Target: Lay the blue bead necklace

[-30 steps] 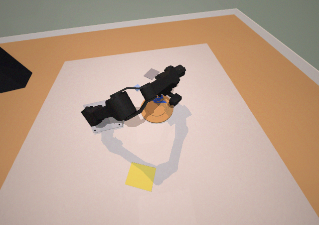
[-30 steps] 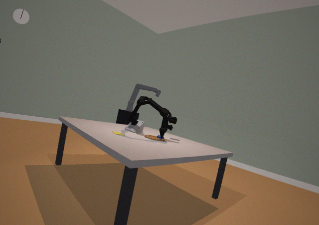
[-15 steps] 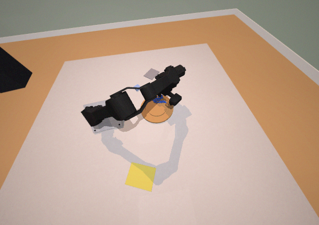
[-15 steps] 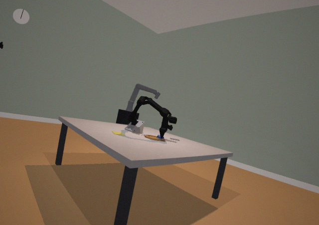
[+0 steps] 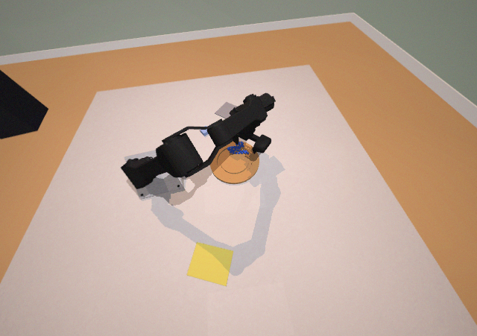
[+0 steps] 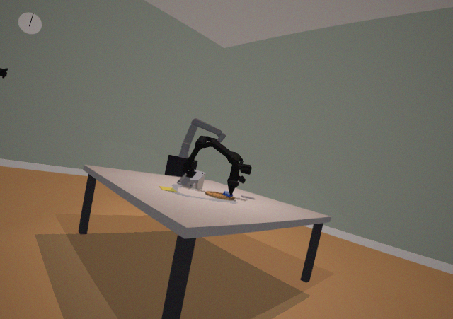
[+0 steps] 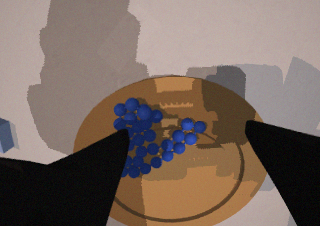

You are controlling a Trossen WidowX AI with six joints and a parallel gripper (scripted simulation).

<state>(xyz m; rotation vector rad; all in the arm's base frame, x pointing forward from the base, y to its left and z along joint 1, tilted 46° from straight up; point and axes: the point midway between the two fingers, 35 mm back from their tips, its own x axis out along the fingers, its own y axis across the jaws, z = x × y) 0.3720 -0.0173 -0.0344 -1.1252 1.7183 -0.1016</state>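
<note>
The round bead board is 60 mm behind my gripper tip, 30 mm to the right of it and 20 mm below it. The rest, counted from my gripper tip: yellow square patch: 220 mm behind, 350 mm to the right, 30 mm below; then flat grey tile: 20 mm behind, 280 mm to the left, 30 mm below; then light blue cube: 150 mm behind, 170 mm to the left, 20 mm below.
</note>
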